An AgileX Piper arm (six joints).
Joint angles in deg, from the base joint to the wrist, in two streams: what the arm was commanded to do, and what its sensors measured. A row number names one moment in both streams.
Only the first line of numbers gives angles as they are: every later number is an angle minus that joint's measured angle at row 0.
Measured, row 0:
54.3, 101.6, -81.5, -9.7, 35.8, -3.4
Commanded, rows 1 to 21:
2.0, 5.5, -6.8, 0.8, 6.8, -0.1
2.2, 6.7, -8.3, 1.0, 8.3, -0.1
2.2, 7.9, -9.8, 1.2, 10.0, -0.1
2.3, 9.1, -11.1, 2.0, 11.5, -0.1
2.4, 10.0, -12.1, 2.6, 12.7, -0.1
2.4, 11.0, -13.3, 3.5, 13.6, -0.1
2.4, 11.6, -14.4, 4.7, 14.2, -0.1
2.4, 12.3, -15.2, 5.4, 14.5, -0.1
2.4, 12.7, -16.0, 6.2, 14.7, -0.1
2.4, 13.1, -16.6, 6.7, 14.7, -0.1
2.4, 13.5, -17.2, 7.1, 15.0, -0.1
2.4, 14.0, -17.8, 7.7, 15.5, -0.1
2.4, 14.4, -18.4, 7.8, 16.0, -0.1
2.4, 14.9, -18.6, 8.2, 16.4, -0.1
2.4, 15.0, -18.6, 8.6, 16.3, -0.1
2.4, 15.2, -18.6, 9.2, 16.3, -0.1
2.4, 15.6, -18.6, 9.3, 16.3, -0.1
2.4, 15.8, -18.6, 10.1, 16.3, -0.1
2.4, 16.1, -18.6, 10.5, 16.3, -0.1
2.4, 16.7, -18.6, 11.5, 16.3, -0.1
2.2, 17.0, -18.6, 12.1, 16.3, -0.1
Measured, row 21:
2.3, 16.1, -18.2, 10.2, 15.9, 0.0
